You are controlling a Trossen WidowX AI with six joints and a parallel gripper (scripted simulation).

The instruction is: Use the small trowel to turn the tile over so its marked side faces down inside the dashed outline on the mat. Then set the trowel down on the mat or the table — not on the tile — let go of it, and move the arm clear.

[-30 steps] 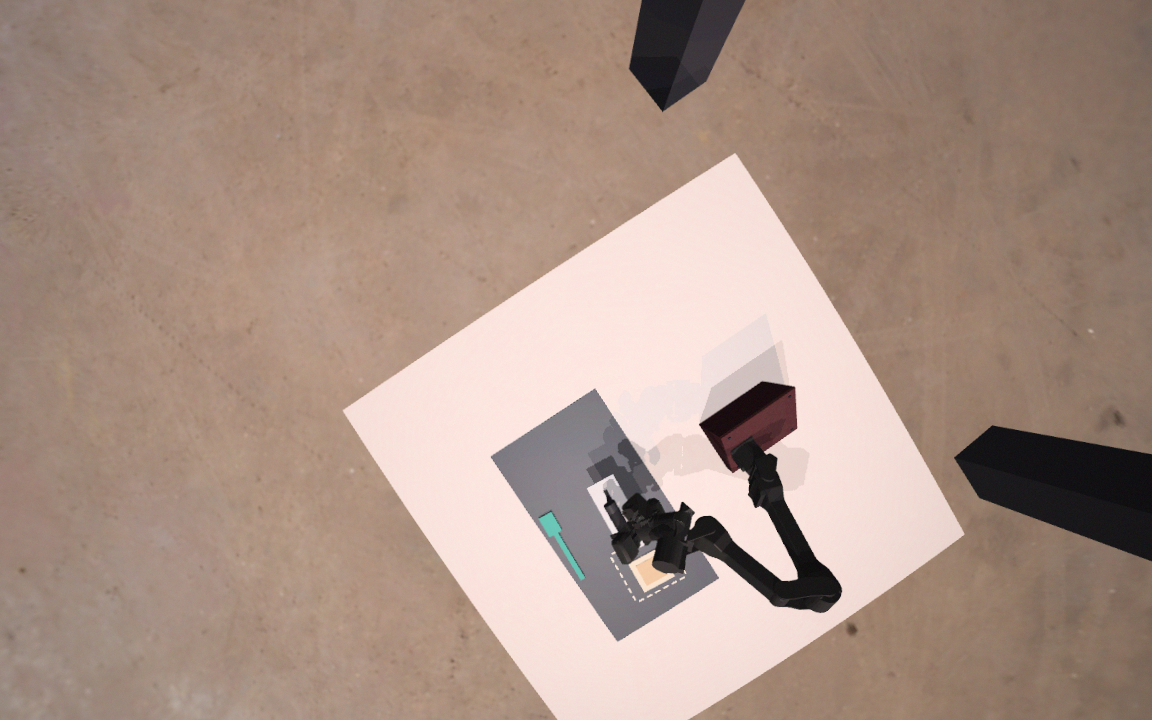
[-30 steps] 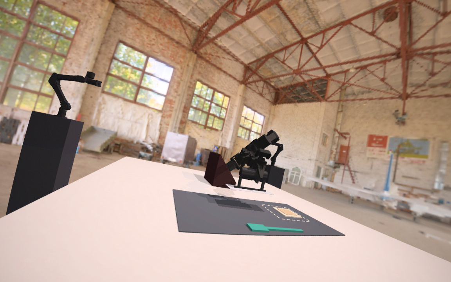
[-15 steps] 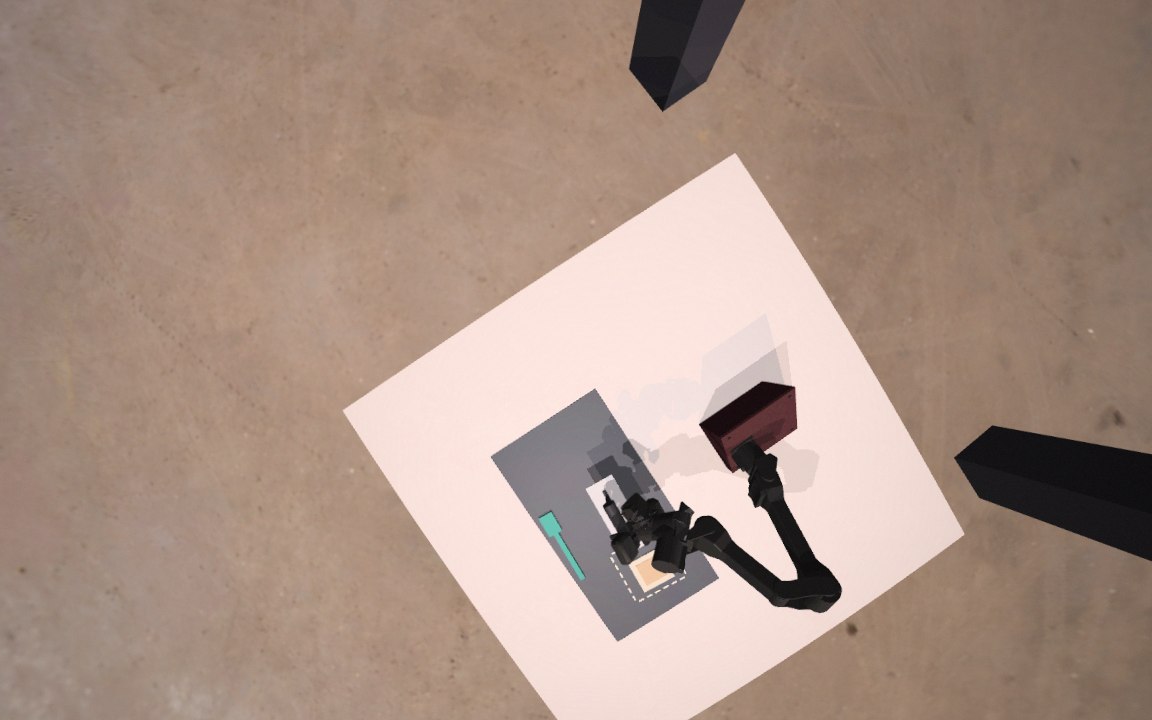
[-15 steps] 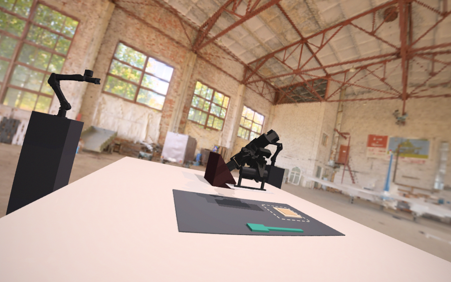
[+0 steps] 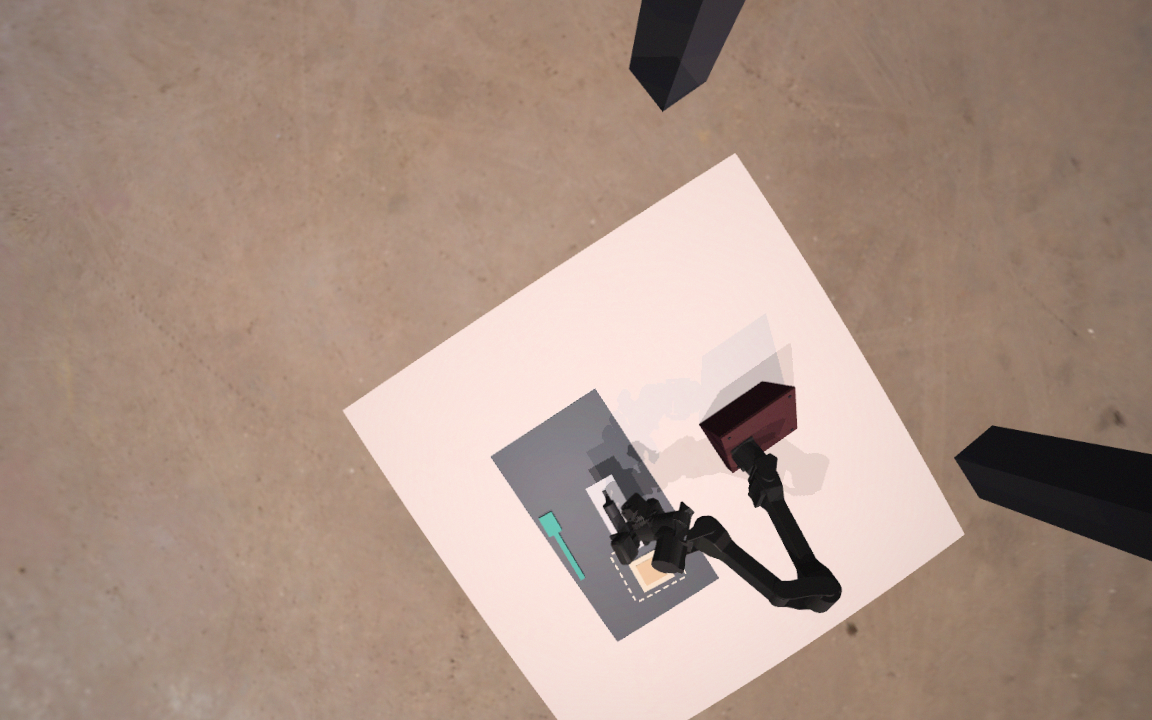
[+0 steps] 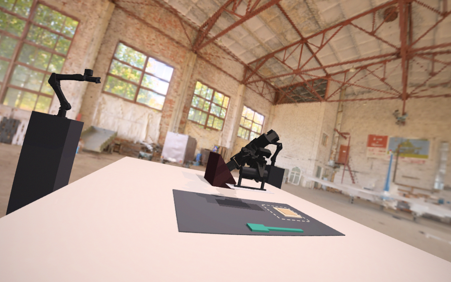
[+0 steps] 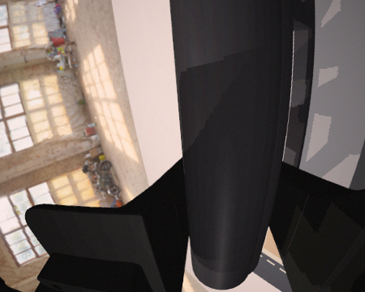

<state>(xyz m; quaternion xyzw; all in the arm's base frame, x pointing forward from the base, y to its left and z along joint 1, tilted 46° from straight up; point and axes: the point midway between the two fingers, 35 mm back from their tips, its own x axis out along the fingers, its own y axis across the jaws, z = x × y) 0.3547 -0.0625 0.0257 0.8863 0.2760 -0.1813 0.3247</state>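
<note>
My gripper tip is 2 cm past the trowel, 1 cm to the right of it and 1 cm above it. From my gripper tip the other things lie so: cream tile: 20 cm to the left, 13 cm below; then teal flat piece: 15 cm ahead, 13 cm below, 3 cm to the right; then grey mat: 15 cm below, 2 cm ahead.
</note>
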